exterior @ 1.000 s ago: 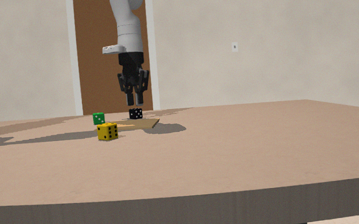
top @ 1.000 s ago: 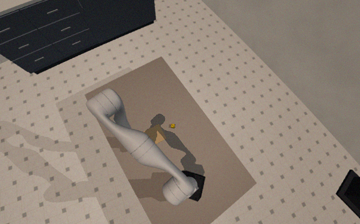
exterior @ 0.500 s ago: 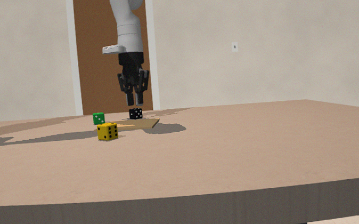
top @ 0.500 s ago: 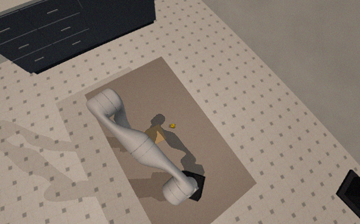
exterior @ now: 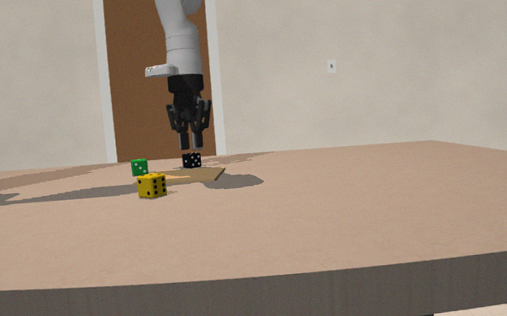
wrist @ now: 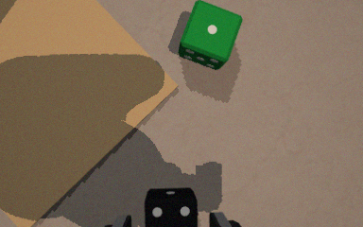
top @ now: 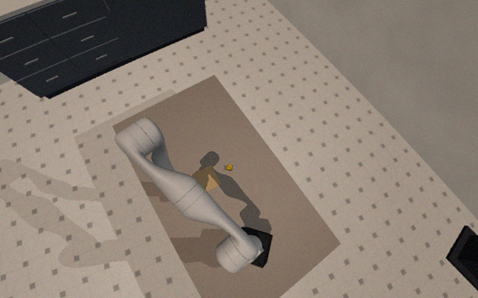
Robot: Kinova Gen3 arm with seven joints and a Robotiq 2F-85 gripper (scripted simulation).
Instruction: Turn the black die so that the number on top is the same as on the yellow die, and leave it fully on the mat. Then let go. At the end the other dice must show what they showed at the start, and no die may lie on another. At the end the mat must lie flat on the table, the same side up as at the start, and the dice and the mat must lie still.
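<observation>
Now: the black die 40 mm below my hand. The rest, counted from my hand: green die (110 mm behind, 40 mm to the right, 40 mm below); yellow die (280 mm to the right, 50 mm behind, 40 mm below); mat (130 mm to the right, 50 mm below, 20 mm behind).
</observation>
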